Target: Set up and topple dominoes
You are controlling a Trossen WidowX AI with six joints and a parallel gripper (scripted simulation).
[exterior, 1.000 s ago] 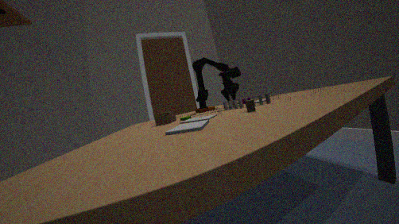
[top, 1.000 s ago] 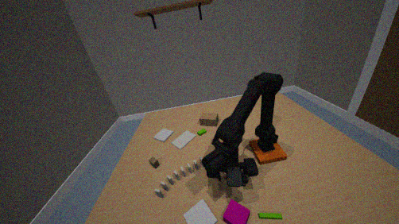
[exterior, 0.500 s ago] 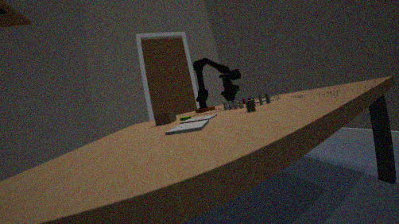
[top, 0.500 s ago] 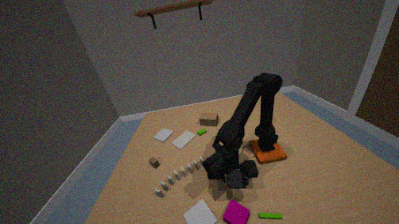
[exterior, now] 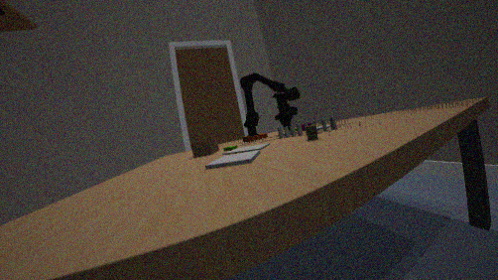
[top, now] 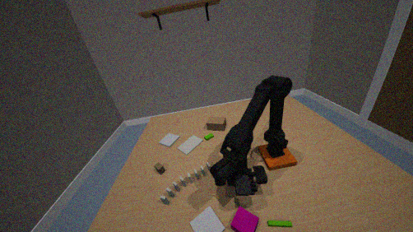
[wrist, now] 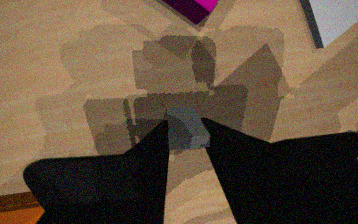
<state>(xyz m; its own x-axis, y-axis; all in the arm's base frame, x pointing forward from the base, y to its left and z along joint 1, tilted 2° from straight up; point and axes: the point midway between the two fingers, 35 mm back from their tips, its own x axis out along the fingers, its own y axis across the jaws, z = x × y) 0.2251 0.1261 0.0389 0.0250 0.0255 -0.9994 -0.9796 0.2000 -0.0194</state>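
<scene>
Now: the magenta block 120 mm to the left of my gripper tip, 30 mm ahead of it and 10 mm below it. Also, from my gripper tip: green block 370 mm to the right, 80 mm ahead, 20 mm below; white flat tile 160 mm ahead, 90 mm to the left, 20 mm below; green bar 140 mm to the left, 90 mm behind, 20 mm below.
</scene>
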